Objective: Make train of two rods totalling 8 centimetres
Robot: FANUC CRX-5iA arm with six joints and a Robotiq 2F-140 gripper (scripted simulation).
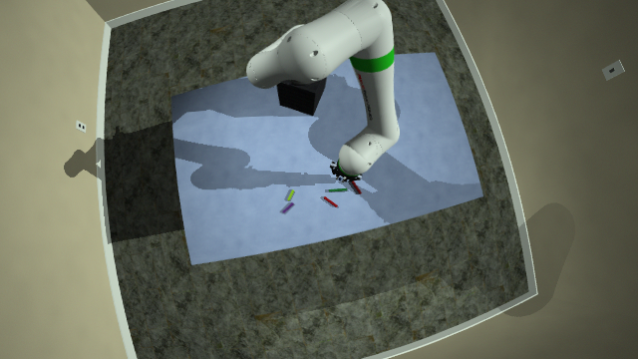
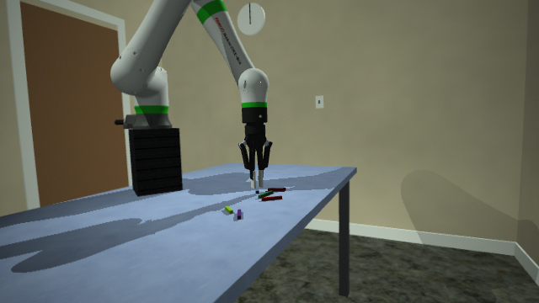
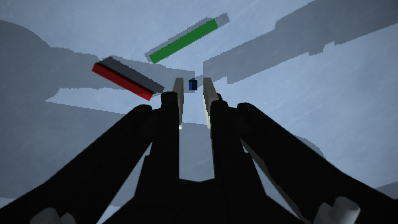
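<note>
My gripper is now 5 cm above the blue rod. Round my hand: red rod (6 cm ahead, 6 cm to the left, 5 cm below); then green rod (4 cm ahead, 2 cm to the right, 5 cm below); then lime rod (1 cm ahead, 23 cm to the right, 5 cm below).
</note>
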